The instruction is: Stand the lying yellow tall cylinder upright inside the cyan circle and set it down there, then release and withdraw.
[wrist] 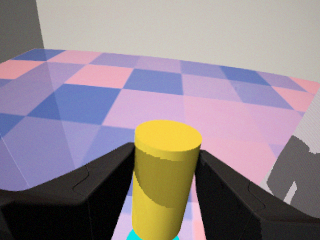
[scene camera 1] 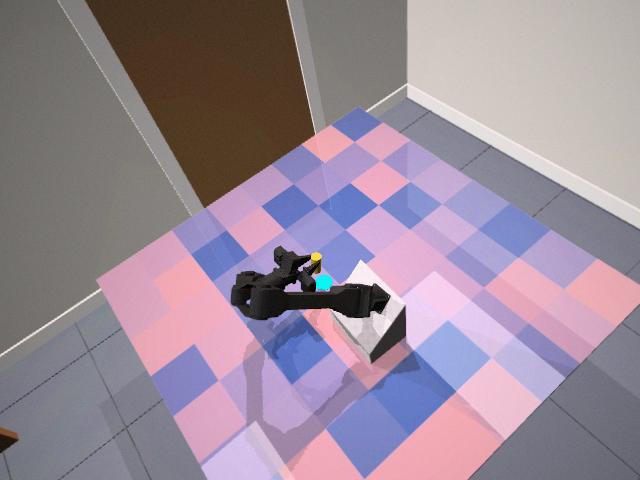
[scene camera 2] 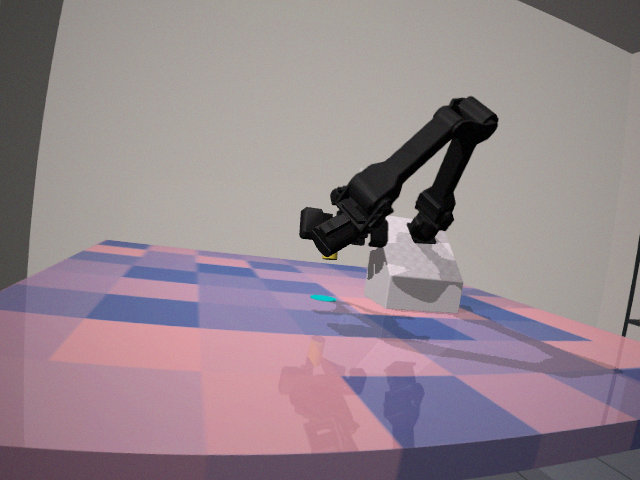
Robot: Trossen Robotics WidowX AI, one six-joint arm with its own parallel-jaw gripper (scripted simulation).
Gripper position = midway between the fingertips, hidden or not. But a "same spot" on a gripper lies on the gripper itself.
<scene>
gripper: wrist; scene camera 1; scene camera 2 331, 235
same spot on gripper: (wrist: 94, 194) = (scene camera 1: 301, 258)
</scene>
